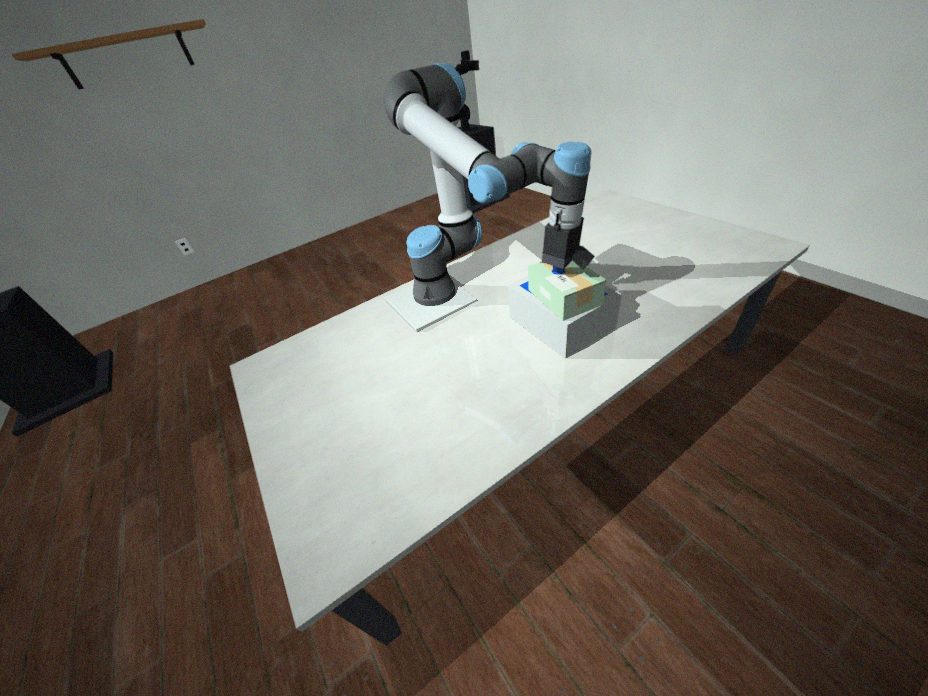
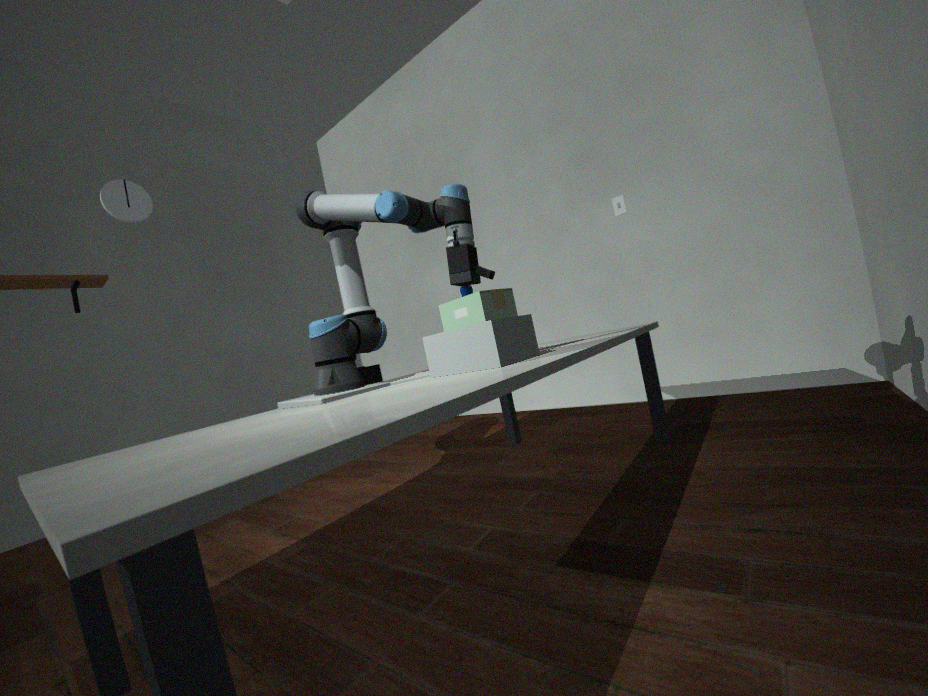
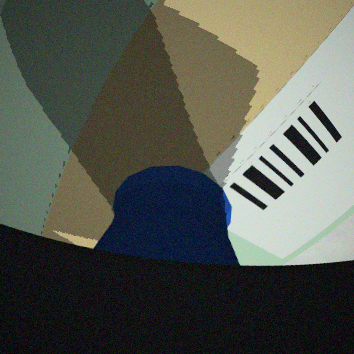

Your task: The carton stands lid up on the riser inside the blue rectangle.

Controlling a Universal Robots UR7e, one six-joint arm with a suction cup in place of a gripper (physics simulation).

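Frame: origin at the arm's base, x ahead, y left, z up, level; millimetres.
Seen in the pictures: end effector, tool point: (image 1: 558,273) (image 3: 172,202); arm's base, origin of the base link: (image 1: 434,293) (image 2: 339,390).
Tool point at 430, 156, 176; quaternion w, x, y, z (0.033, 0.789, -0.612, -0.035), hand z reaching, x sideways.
Pixels of each thing's middle, then the offset from my tool point to it, as dx, dy, dz. "spot": a spot on its surface instead. Level surfaces: height alone.
- pale green carton, body centre: (image 3: 181,109) (image 2: 477,310) (image 1: 564,285) +19, +6, -32
- grey riser, body centre: (image 2: 480,346) (image 1: 561,306) -9, +31, -131
- tan band, surface spot: (image 3: 225,46) spot: +49, +6, +8
- white barcode label, body centre: (image 3: 286,160) +31, -21, +7
- blue rectangle, surface spot: (image 1: 525,286) spot: -99, -26, -71
- long white table, its level: dz -191
The pale green carton (image 1: 568,296) (image 2: 470,312) stands on the grey riser (image 1: 558,333) (image 2: 475,347), its lid up. The lid shows a tan band (image 3: 225,46) and a white barcode label (image 3: 298,182). A corner of the blue rectangle (image 1: 525,286) shows on the riser's top beside the carton. My gripper, the blue suction cup (image 1: 557,268) (image 2: 466,290) (image 3: 172,211), points straight down at the lid near the label. It is at the lid or just above it; I cannot tell whether it touches. It holds nothing.
The riser stands on a long white table (image 1: 392,428) (image 2: 323,414), right of the arm's base plate (image 1: 427,314). The table's right edge is about one riser's length beyond it. Wooden floor lies all around.
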